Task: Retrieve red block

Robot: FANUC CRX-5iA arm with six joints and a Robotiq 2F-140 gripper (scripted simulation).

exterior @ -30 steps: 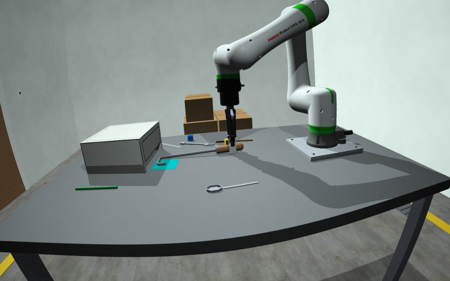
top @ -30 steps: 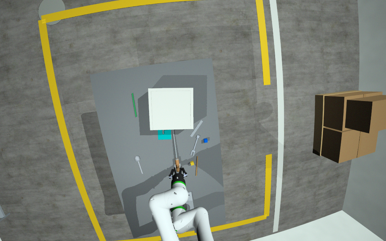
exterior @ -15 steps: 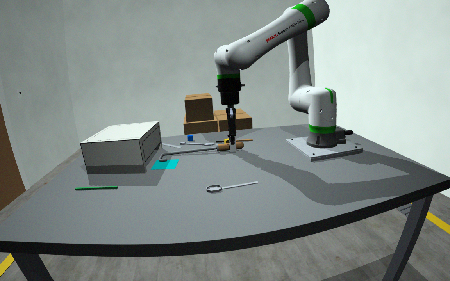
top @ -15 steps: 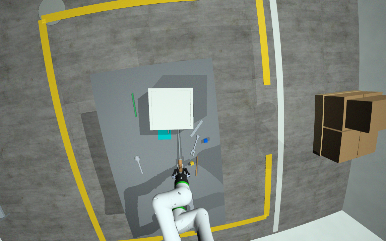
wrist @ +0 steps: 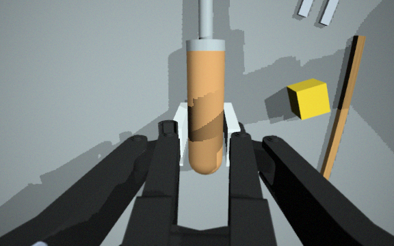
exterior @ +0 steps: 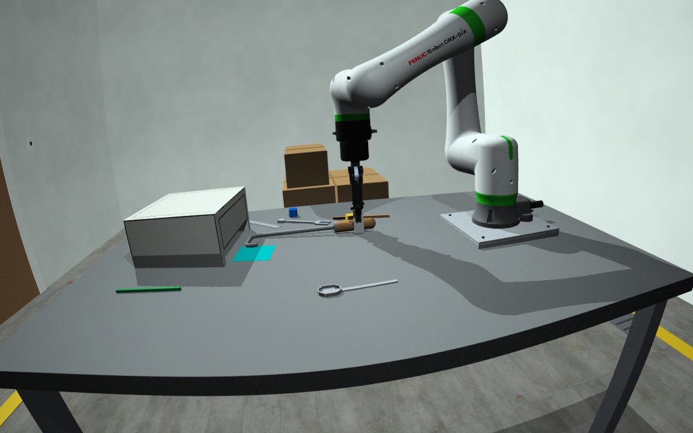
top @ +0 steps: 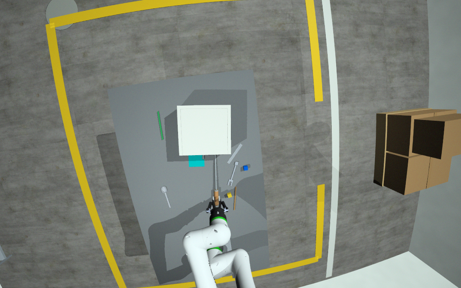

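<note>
Now: the teal square 280 mm ahead of my hand, 90 mm to the left of it and 40 mm below it. From my hand the other things lie so: long grey hook tool: 140 mm ahead, 20 mm to the left, 20 mm below; yellow block: 90 mm to the right, 30 mm below, 10 mm ahead; brown stick: 130 mm to the right, 30 mm below, 30 mm behind.
</note>
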